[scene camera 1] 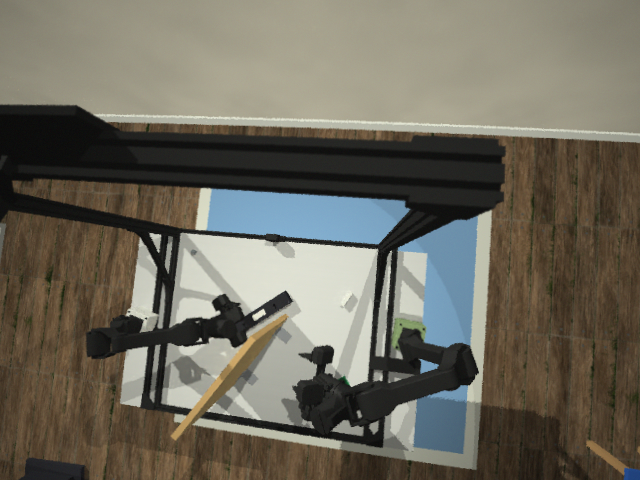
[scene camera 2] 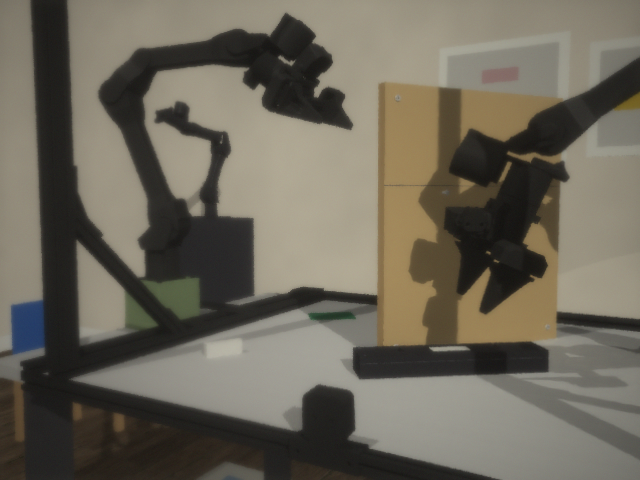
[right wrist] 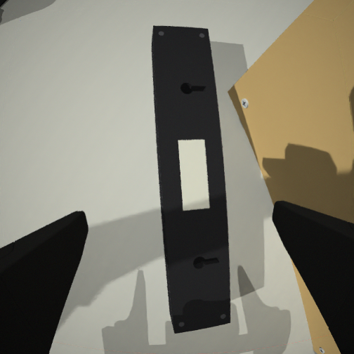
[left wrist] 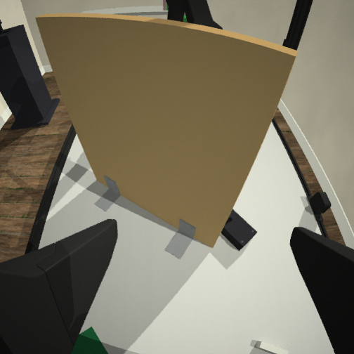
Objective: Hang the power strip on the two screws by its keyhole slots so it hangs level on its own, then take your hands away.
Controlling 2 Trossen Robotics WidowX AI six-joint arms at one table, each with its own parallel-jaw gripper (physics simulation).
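Seen in the pictures: left gripper, between the fingertips: (scene camera 1: 296, 370) (scene camera 2: 337, 124); right gripper, between the fingertips: (scene camera 1: 245, 315) (scene camera 2: 470, 303); left arm's base, origin of its link: (scene camera 1: 410, 338) (scene camera 2: 162, 278); right arm's base, origin of its link: (scene camera 1: 134, 324).
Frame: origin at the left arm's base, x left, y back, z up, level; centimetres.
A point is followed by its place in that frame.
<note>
The black power strip (scene camera 1: 276, 302) {x -1.9, y -51.6, z -6.1 cm} (scene camera 2: 408, 363) {x -2.3, y -54.4, z -7.3 cm} (left wrist: 241, 231) (right wrist: 187, 115) lies flat on the table beside the foot of the upright wooden board (scene camera 1: 232, 366) {x 11.3, y -51.3, z 32.7 cm} (scene camera 2: 413, 144) {x 6.7, y -50.3, z 23.8 cm} (left wrist: 170, 120) (right wrist: 305, 100). Its two keyhole slots and pale label face up in the right wrist view. A small screw (scene camera 2: 445, 191) {x 11.2, y -53.7, z 16.7 cm} shows in shadow on the board's front; my right arm covers part of that face. My right gripper (scene camera 2: 471, 302) {x 4.0, y -60.8, z 0.9 cm} (right wrist: 181, 216) is open and empty above the strip. My left gripper (scene camera 2: 336, 124) {x 9.9, y -34.3, z 28.2 cm} (left wrist: 206, 233) is open and empty, raised on the board's back side.
Two grey brackets (left wrist: 187, 228) (left wrist: 112, 186) stand at the board's foot. A white block (scene camera 1: 347, 299) {x -8.4, y -24.4, z -7.1 cm} (scene camera 2: 223, 347) {x -8.9, y -25.2, z -8.0 cm} and a green piece (scene camera 2: 331, 315) {x 26.6, y -21.6, z -9.1 cm} (left wrist: 90, 342) lie on the table. A dark box (scene camera 2: 328, 413) {x -28.1, y -58.8, z -5.6 cm} (left wrist: 320, 202) sits at the table edge. Black frame posts (scene camera 2: 51, 180) {x -31.4, y -16.2, z 18.1 cm} rise beside the table.
</note>
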